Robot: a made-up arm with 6 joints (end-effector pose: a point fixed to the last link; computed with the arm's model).
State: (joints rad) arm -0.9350 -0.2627 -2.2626 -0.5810 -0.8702 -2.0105
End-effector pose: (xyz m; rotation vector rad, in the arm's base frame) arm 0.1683 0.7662 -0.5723 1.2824 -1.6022 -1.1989
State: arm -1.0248 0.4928 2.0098 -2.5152 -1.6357 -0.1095
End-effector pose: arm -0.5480 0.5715 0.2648 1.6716 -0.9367 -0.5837
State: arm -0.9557 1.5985 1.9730 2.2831 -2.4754 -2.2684
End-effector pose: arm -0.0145 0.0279 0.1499 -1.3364 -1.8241 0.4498
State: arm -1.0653 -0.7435 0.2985 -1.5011 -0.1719 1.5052
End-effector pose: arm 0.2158 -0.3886 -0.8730 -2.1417 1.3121 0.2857
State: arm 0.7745 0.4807 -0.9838 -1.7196 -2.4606 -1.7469
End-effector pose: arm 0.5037 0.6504 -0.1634 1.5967 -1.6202 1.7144
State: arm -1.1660 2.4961 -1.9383 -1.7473 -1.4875 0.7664
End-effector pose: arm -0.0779 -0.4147 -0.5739 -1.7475 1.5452 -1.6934
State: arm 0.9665 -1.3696 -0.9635 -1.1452 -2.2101 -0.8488
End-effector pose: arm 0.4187 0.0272 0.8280 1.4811 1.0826 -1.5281
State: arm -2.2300 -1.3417 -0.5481 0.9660 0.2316 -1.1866
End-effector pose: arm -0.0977 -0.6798 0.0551 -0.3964 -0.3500 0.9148
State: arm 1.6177 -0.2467 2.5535 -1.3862 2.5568 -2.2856
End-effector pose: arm -0.6663 -0.6471 0.3706 1.8913 1.7618 -0.1882
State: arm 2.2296 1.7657 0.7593 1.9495 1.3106 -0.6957
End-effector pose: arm 0.4629 -0.2680 0.0987 -0.0343 2.2372 -0.5217
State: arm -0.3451 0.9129 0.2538 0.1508 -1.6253 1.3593
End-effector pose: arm -0.0915 0.6784 -0.2197 1.7614 1.9945 -0.0075
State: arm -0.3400 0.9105 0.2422 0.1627 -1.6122 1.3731
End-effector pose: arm -0.0839 0.6790 -0.2149 1.7721 1.9625 0.0302
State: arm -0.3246 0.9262 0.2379 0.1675 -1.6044 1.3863
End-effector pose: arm -0.0809 0.6844 -0.2013 1.8017 1.9519 0.0469
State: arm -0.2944 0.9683 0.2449 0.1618 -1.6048 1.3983
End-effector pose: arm -0.0847 0.6962 -0.1744 1.8588 1.9741 0.0310
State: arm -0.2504 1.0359 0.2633 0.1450 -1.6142 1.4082
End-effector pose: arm -0.0951 0.7127 -0.1330 1.9387 2.0327 -0.0200
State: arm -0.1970 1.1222 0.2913 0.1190 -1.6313 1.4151
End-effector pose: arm -0.1102 0.7307 -0.0781 2.0286 2.1259 -0.1023
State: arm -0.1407 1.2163 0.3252 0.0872 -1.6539 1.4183
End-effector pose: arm -0.1269 0.7461 -0.0133 2.1114 2.2458 -0.2067
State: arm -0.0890 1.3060 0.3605 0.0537 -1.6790 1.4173
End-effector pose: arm -0.1419 0.7559 0.0533 -2.0445 -2.2382 0.3014
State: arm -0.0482 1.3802 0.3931 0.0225 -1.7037 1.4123
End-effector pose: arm -0.1533 0.7601 0.1122 -1.9126 -2.1735 0.3715
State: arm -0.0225 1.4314 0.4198 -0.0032 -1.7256 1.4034
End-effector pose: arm -0.1614 0.7607 0.1549 -1.8046 -2.1314 0.4224
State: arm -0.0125 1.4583 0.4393 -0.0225 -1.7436 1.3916
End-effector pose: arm -0.1678 0.7604 0.1781 -1.7279 -2.1115 0.4575
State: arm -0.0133 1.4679 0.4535 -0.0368 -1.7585 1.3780
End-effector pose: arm -0.1736 0.7604 0.1867 -1.6752 -2.1066 0.4827
